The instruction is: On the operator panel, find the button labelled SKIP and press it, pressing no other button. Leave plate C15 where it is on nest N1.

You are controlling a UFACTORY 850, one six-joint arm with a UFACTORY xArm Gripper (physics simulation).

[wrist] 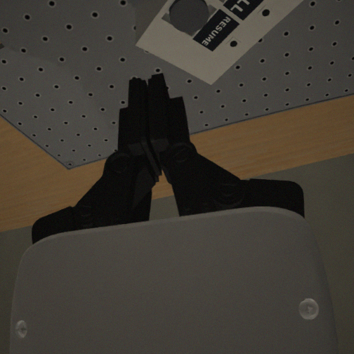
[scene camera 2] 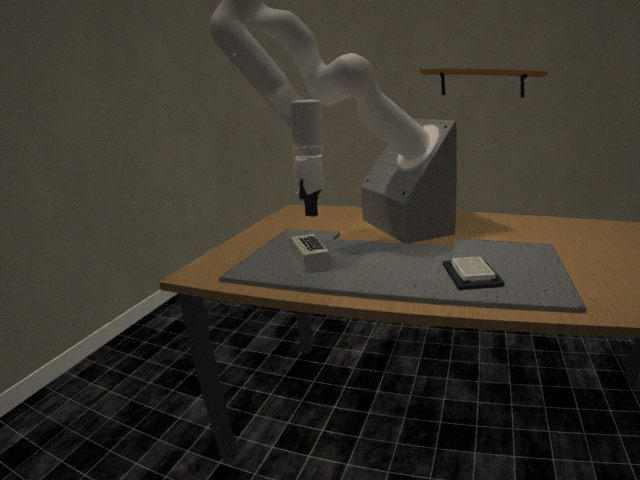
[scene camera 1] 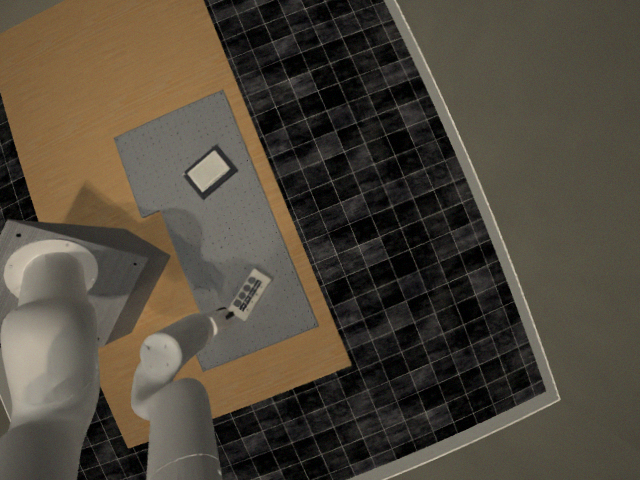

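The operator panel (scene camera 1: 250, 294) (scene camera 2: 315, 263) (wrist: 190, 56) is a pale box with a row of round grey buttons and dark labels. In the wrist view the RESUME label (wrist: 212, 31) is readable, beside a button (wrist: 188, 15); the adjoining label is cut off to "LL". The SKIP label is not readable in any view. My gripper (scene camera 1: 231, 313) (scene camera 2: 311, 214) (wrist: 153, 96) is shut and empty, pointing down, its tips above panel height and off the panel's RESUME end. Plate C15 (scene camera 1: 208, 170) (scene camera 2: 473, 269) lies flat on nest N1 (scene camera 1: 225, 157) (scene camera 2: 480, 284).
The panel and nest stand on a grey perforated board (scene camera 1: 155, 155) (scene camera 2: 387, 268) on the wooden table (scene camera 1: 129, 67) (scene camera 2: 610, 258). The grey arm pedestal (scene camera 2: 429, 206) stands behind the board. A wall shelf (scene camera 2: 483, 72) hangs at the back right.
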